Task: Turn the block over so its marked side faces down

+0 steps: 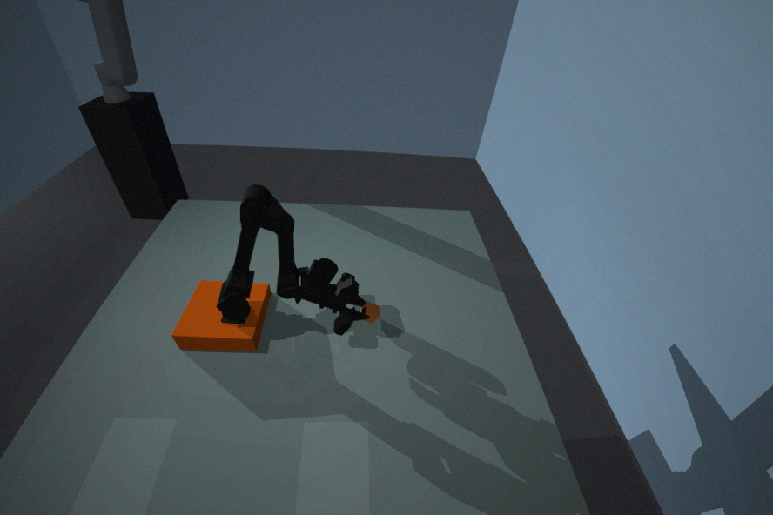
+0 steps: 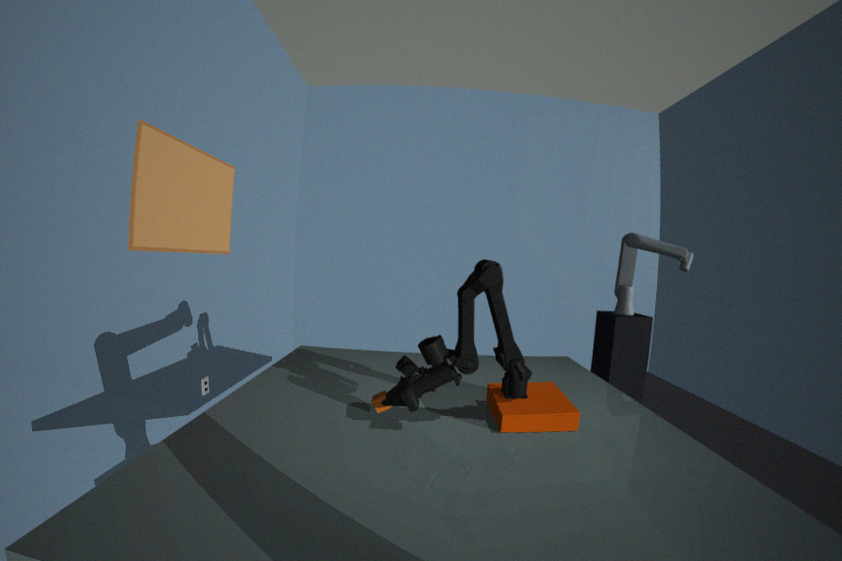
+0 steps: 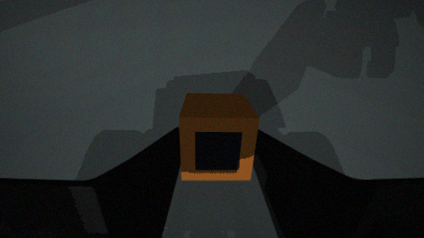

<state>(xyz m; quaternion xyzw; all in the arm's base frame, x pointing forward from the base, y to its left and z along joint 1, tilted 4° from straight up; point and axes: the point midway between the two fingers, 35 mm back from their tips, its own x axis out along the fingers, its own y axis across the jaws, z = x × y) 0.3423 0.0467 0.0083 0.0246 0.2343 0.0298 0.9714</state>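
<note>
Now: the orange block 1 cm behind my gripper tip.
</note>
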